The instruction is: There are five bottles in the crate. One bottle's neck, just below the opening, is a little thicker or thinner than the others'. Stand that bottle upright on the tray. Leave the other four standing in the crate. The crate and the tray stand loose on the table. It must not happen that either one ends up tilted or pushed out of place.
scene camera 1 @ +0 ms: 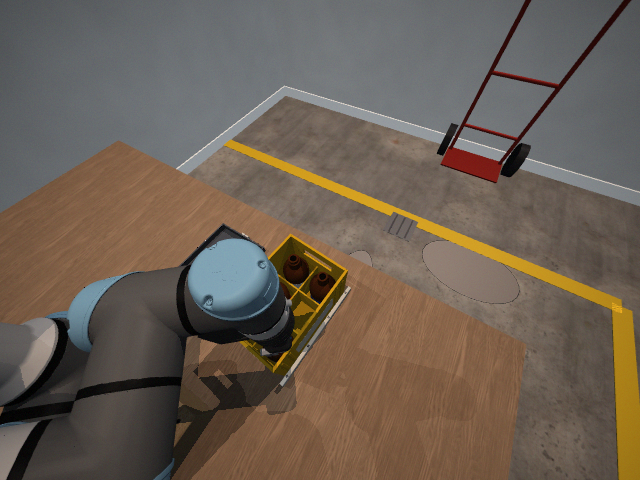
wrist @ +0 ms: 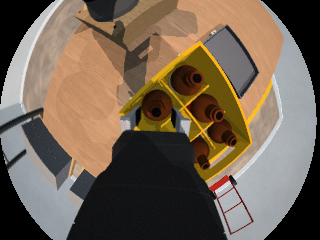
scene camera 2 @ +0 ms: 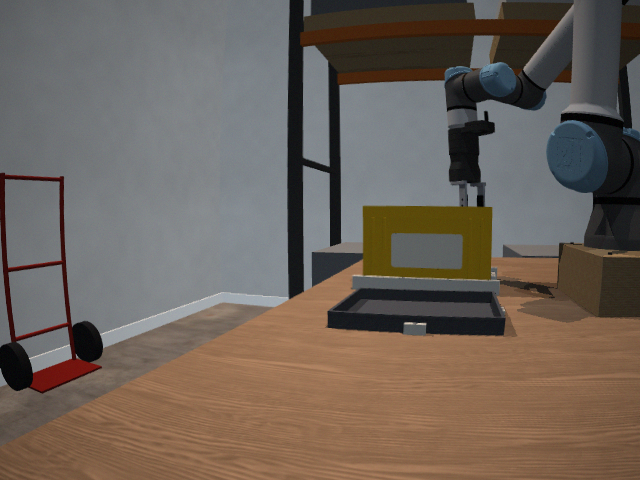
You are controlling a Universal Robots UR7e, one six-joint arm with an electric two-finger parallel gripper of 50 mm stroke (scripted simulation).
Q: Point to a yellow crate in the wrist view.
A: At 216, 83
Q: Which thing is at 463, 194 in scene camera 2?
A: My gripper.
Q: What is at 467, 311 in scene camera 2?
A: A dark tray.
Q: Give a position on a glass bottle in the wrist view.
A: At 158, 100
